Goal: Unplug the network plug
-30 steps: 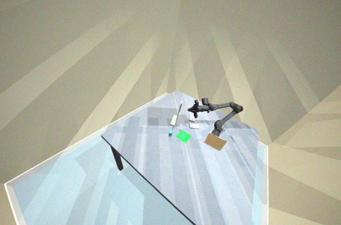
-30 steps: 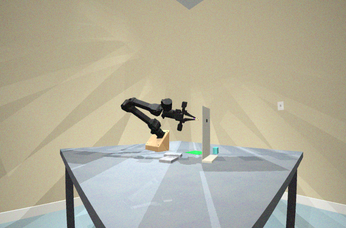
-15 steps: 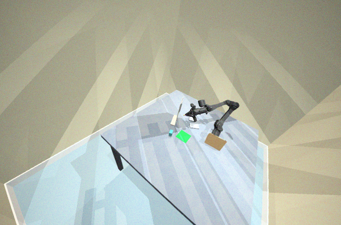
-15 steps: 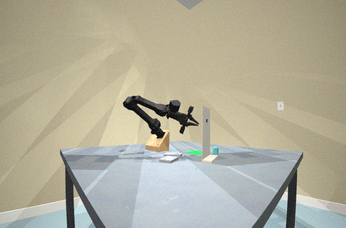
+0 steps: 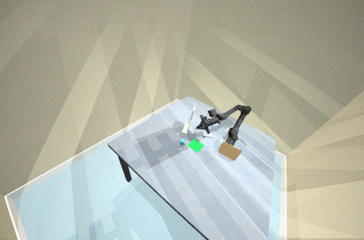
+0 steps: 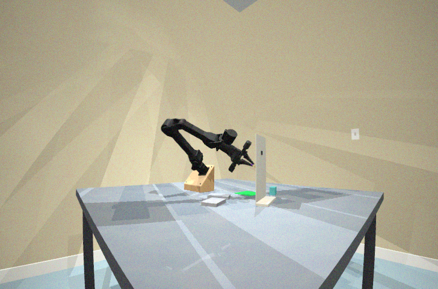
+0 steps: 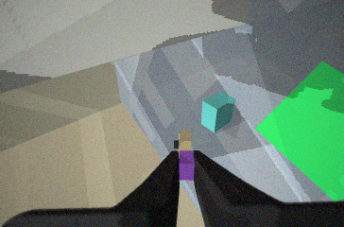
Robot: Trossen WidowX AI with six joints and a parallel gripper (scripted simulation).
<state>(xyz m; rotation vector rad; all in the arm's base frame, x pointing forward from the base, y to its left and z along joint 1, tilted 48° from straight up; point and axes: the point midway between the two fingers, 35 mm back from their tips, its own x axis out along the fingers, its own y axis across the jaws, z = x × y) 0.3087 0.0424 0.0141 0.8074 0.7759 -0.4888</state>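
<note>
The green marked square is 160 mm below my gripper tip, 60 mm behind it and 50 mm to the left of it. The rest, counted from my gripper tip: grey upright panel: 110 mm to the right, 110 mm ahead, 30 mm below; then purple plug: right at my gripper tip.
</note>
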